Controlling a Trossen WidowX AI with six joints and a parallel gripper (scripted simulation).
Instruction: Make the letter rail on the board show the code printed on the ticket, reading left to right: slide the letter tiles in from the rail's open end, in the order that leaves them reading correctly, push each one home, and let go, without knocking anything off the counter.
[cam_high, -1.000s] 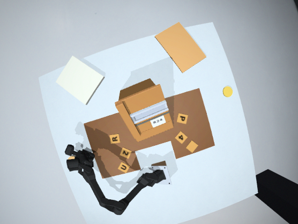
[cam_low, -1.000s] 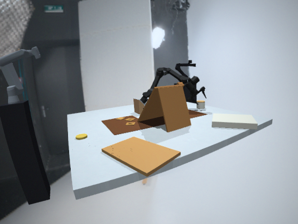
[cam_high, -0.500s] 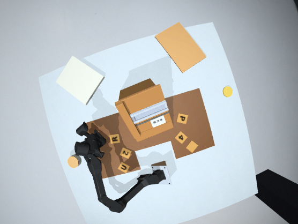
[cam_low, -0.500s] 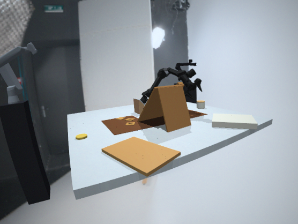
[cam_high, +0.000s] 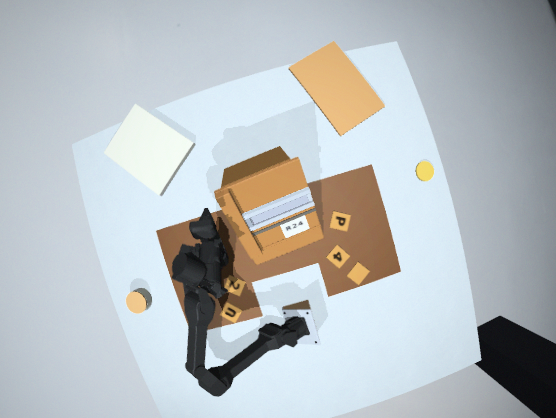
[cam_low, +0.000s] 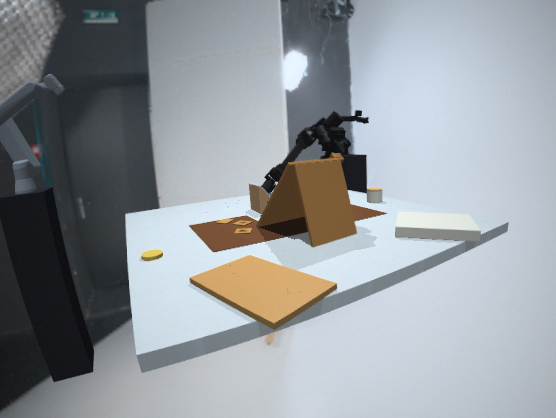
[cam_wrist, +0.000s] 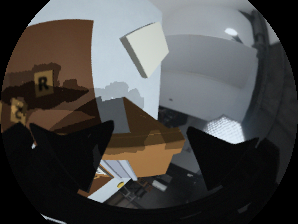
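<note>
Right now my gripper tip is 100 mm past the white ticket, 210 mm to the left of it and 150 mm above it. Also, from my gripper tip: brown mat: 210 mm behind, 130 mm to the right, 240 mm below; then orange slab: 300 mm ahead, 500 mm to the right, 230 mm below; then cream slab: 310 mm ahead, 190 mm to the left, 220 mm below.
</note>
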